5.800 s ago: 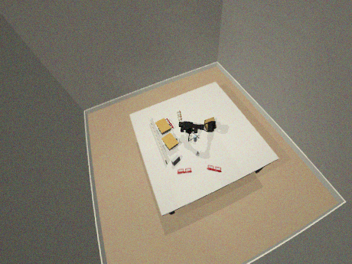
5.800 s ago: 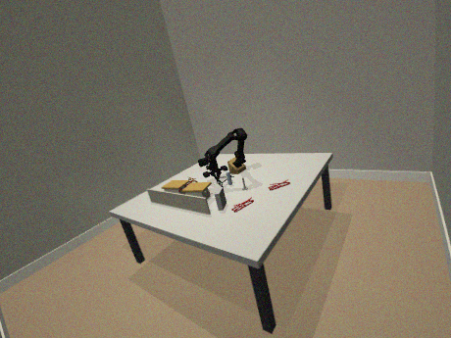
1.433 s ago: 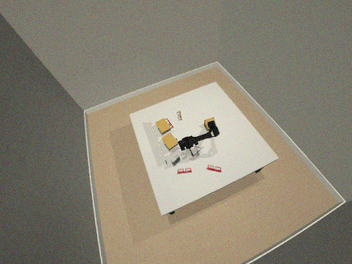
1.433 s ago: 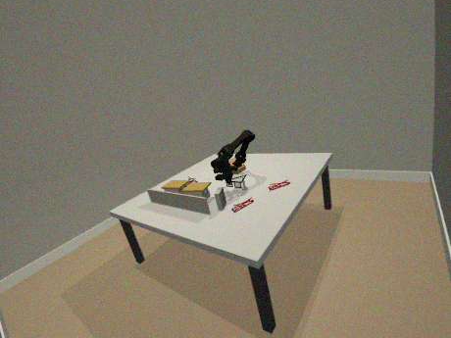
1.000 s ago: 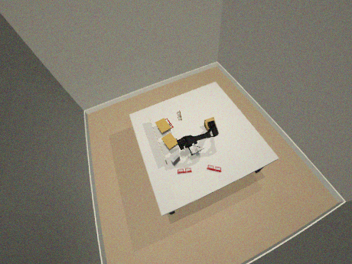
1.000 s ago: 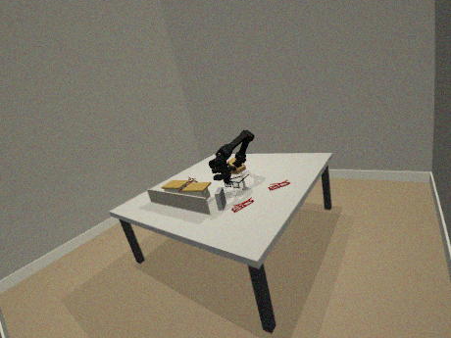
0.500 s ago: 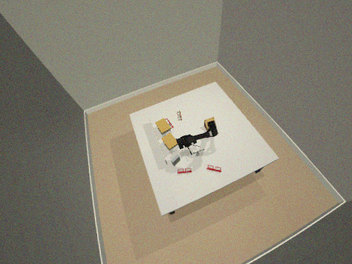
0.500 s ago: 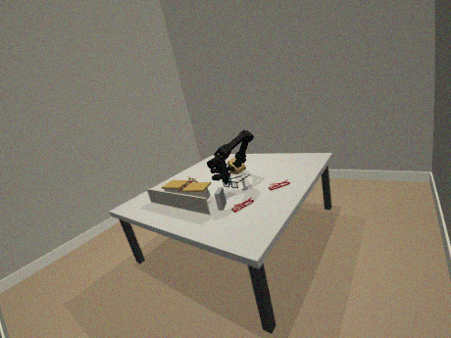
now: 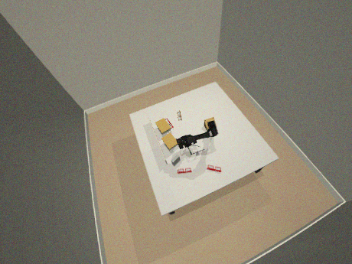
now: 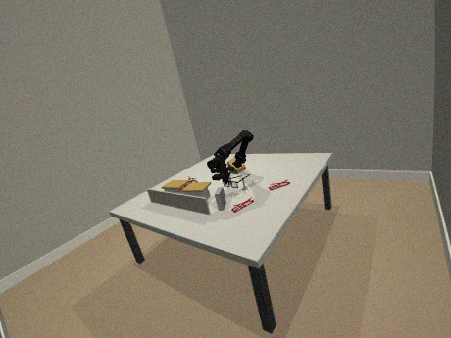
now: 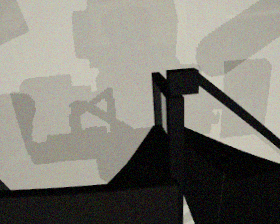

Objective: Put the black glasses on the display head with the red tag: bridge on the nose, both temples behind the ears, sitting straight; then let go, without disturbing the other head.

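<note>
Right now the upright post is 9 cm to the left of my gripper tip, 8 cm behind it and 3 cm below it. The rest, counted from my gripper tip: grey block: 17 cm ahead, 10 cm to the left; then pale blue piece: 11 cm behind, 7 cm to the right, 1 cm below; then long base: 29 cm ahead, 21 cm to the right.
</note>
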